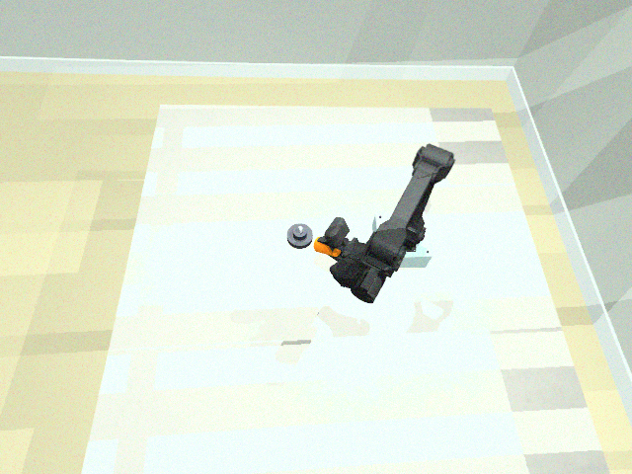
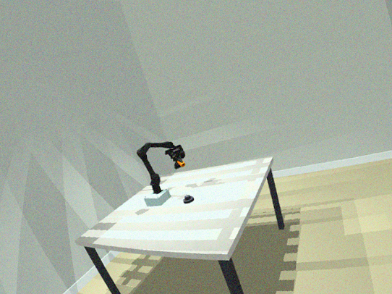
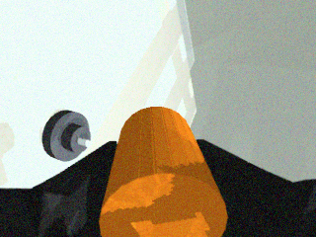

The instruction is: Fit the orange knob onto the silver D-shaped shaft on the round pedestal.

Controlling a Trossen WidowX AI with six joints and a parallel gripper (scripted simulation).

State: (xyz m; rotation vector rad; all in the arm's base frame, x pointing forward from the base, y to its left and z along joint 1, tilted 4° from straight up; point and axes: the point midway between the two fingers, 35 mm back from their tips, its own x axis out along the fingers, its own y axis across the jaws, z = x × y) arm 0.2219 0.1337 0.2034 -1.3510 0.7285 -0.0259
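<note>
The orange knob lies 3 cm behind my gripper tip, 1 cm to the left of it and 2 cm above it. Also, from my gripper tip: round pedestal (6 cm ahead, 16 cm to the right, 22 cm below).
</note>
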